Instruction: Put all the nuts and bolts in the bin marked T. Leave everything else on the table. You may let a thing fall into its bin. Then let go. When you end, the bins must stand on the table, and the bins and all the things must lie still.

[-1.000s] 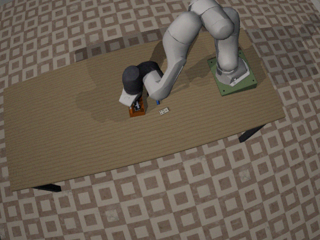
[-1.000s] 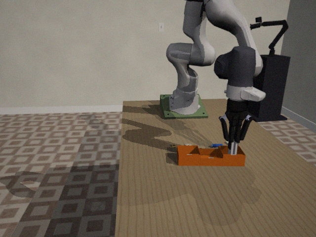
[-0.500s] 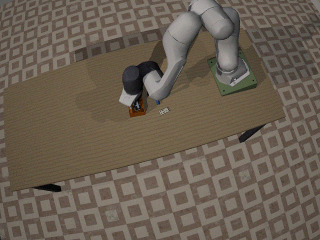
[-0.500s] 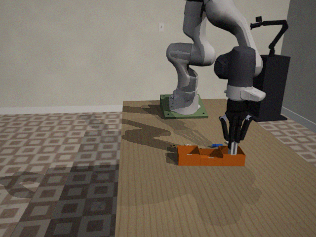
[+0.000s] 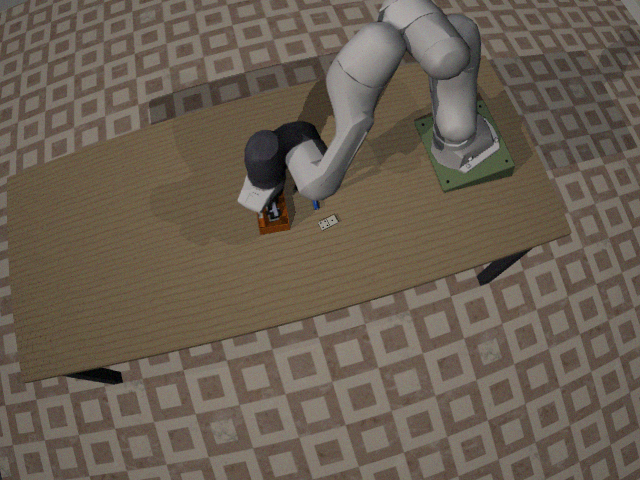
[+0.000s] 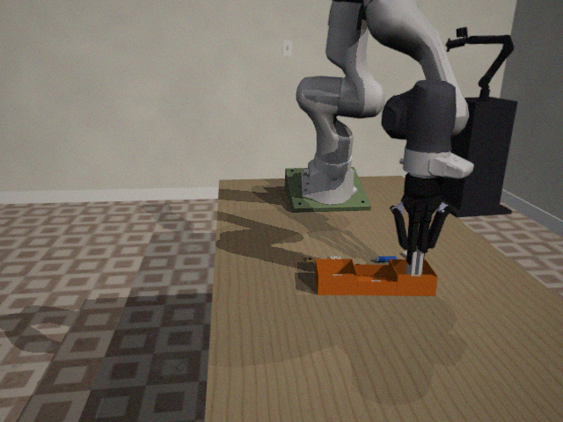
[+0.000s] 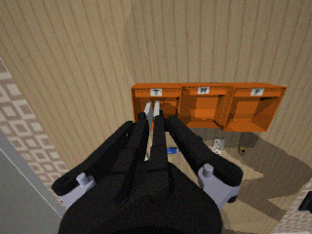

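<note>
Now: hand 16 cm past the brass nut, 19 cm to the left of it and 5 cm above it. From my hand the other things lie so: orange bin: 1 cm behind, 9 cm to the right, 3 cm below; blue cylinder: 13 cm behind, 1 cm to the right, 5 cm below; dark rod-like piece: 10 cm behind, 8 cm to the right, 5 cm below.
</note>
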